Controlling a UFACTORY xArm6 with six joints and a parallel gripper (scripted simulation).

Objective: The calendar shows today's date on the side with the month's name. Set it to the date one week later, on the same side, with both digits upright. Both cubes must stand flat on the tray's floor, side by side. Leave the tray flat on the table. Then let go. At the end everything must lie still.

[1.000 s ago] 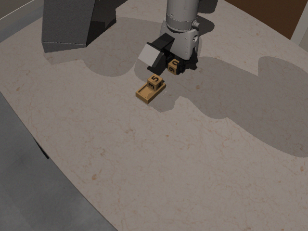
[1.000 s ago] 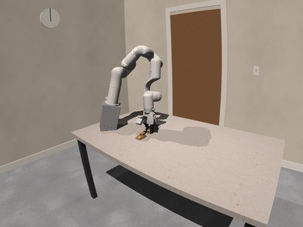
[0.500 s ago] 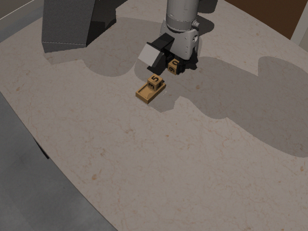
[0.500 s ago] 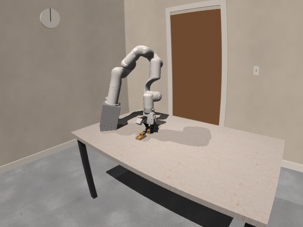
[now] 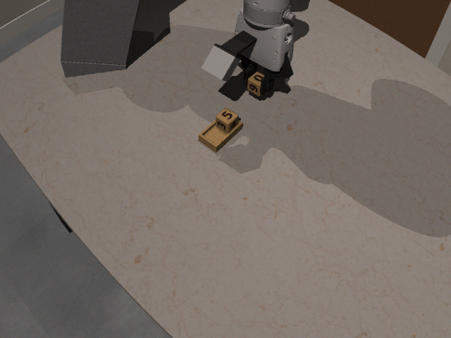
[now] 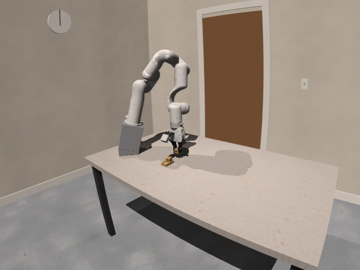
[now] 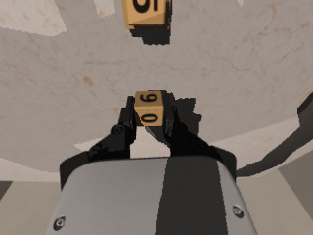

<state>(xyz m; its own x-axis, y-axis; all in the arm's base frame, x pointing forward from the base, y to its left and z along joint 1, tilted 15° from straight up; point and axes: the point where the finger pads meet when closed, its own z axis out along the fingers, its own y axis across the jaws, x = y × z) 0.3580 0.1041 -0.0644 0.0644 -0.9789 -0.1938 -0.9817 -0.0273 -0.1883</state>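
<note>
My hand is 10 mm short of the wooden tray, 110 mm to the left of it and 60 mm above it.
</note>
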